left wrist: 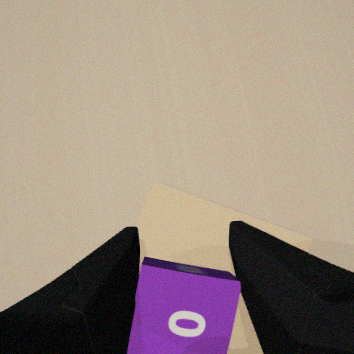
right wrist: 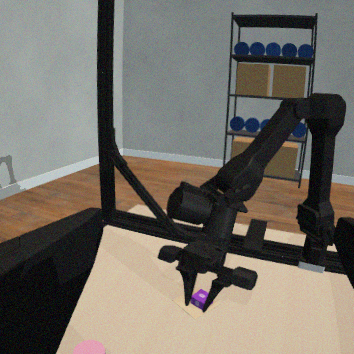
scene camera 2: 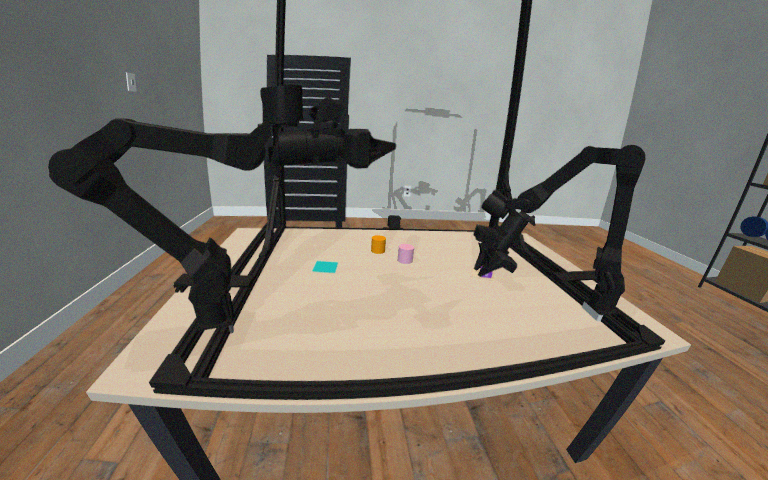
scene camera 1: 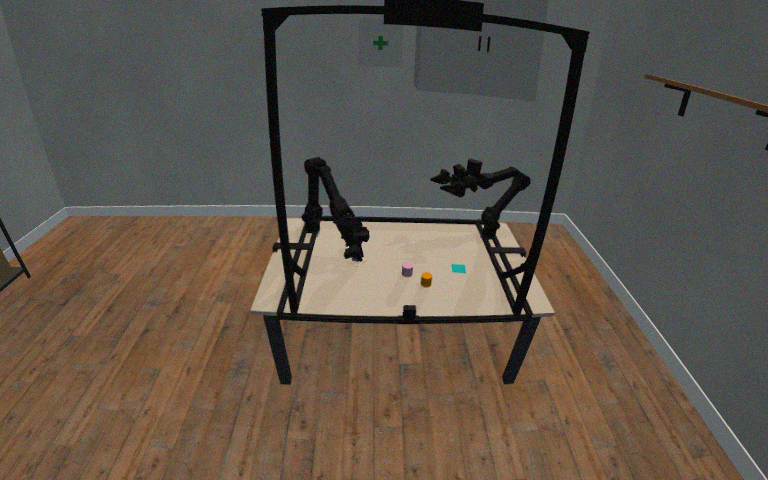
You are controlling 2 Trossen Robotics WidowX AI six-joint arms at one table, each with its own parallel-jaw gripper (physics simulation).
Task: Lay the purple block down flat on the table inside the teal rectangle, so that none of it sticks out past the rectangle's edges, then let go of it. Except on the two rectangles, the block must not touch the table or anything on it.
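Places are measured from the left arm's base along level axes (x right, y up, z back), in millimetres.
Pixels of known places: left gripper, fingertip midpoint: [left wrist: 183, 235] [right wrist: 194, 308] [scene camera 2: 476, 272] [scene camera 1: 362, 259]; right gripper, fingertip midpoint: [right wrist: 222, 225] [scene camera 2: 384, 144] [scene camera 1: 435, 183]; left arm's base at its link origin: [right wrist: 312, 257] [scene camera 2: 600, 307] [scene camera 1: 312, 230]; right arm's base at its link origin: [scene camera 2: 215, 318] [scene camera 1: 488, 235].
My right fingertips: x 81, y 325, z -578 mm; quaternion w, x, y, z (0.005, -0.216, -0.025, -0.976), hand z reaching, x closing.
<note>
Ahead of a thing's pixels: the offset from my right fingertips to its middle. "pt": to the spot under its first point.
The purple block @(dx +118, dy -334, dz +325 mm) [scene camera 1: 354, 258] [scene camera 2: 487, 274] [left wrist: 186, 309] [right wrist: 200, 298], marked with a white 0, sits on a pale cream rectangle @(pt dx +122, dy -343, dz +290 mm) [left wrist: 182, 211] [right wrist: 191, 312] at the left of the table in scene camera 1. My left gripper [scene camera 1: 354, 255] [scene camera 2: 492, 268] [left wrist: 183, 235] [right wrist: 194, 308] points down over it, with both fingers pressed against the block's sides. The teal rectangle @(pt dx +141, dy -343, dz -134 mm) [scene camera 1: 458, 269] [scene camera 2: 325, 267] lies bare far across the table. My right gripper [scene camera 1: 440, 184] [scene camera 2: 384, 146] is open and empty, raised high above the table.
A pink cylinder @(dx +198, dy -321, dz +95 mm) [scene camera 1: 407, 269] [scene camera 2: 406, 253] [right wrist: 89, 348] and an orange cylinder @(dx +260, dy -322, dz +14 mm) [scene camera 1: 426, 279] [scene camera 2: 378, 244] stand between the block and the teal rectangle. A black frame [scene camera 1: 273, 143] rims the table. A shelf rack [right wrist: 230, 88] stands behind.
</note>
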